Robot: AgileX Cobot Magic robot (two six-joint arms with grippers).
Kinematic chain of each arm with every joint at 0, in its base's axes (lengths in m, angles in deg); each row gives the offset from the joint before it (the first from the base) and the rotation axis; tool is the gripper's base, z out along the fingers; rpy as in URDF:
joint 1: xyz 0 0 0.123 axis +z
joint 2: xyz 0 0 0 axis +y
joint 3: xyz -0.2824 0 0.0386 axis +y
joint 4: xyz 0.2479 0 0.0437 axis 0.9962 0 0.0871
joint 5: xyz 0 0 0 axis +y
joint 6: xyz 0.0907 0 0.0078 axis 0.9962 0 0.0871
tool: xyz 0 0 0 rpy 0 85 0
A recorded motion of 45 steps. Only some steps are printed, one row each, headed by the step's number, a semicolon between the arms.
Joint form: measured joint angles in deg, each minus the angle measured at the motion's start. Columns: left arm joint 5, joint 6, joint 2, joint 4, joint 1, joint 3; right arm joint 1, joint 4, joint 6, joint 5, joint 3, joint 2.
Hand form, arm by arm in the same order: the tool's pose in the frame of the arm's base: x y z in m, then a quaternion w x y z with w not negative. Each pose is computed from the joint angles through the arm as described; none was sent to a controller.
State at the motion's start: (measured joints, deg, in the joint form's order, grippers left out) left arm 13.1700 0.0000 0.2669 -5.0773 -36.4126 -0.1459; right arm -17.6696 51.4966 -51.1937 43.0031 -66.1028 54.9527
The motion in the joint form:
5: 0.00 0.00 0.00 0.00 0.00 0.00; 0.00 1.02 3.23 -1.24 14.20 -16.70
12: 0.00 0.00 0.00 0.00 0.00 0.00; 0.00 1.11 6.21 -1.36 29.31 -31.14
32: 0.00 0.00 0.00 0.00 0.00 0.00; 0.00 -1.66 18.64 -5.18 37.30 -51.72
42: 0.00 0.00 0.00 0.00 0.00 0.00; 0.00 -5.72 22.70 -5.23 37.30 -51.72
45: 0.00 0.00 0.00 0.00 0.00 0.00; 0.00 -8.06 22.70 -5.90 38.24 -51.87
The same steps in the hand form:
5: 0.0438 -0.0346 0.1929 0.60958 0.21137 0.72593 -0.23823; 0.1183 0.0129 0.4158 0.64719 -0.08648 0.75184 0.09164
12: 0.0438 -0.0346 0.1929 0.60958 0.21137 0.72593 -0.23823; 0.0765 0.0261 0.3566 0.64130 -0.06435 0.75659 0.11031
32: 0.0438 -0.0346 0.1929 0.60958 0.21137 0.72593 -0.23823; 0.0179 0.0392 0.3294 0.71841 -0.00983 0.68505 0.12036
42: 0.0438 -0.0346 0.1929 0.60958 0.21137 0.72593 -0.23823; 0.0185 0.0361 0.3269 0.71022 0.00758 0.69488 0.11259
45: 0.0438 -0.0346 0.1929 0.60958 0.21137 0.72593 -0.23823; 0.0207 0.0331 0.3217 0.70663 0.00804 0.70141 0.09296

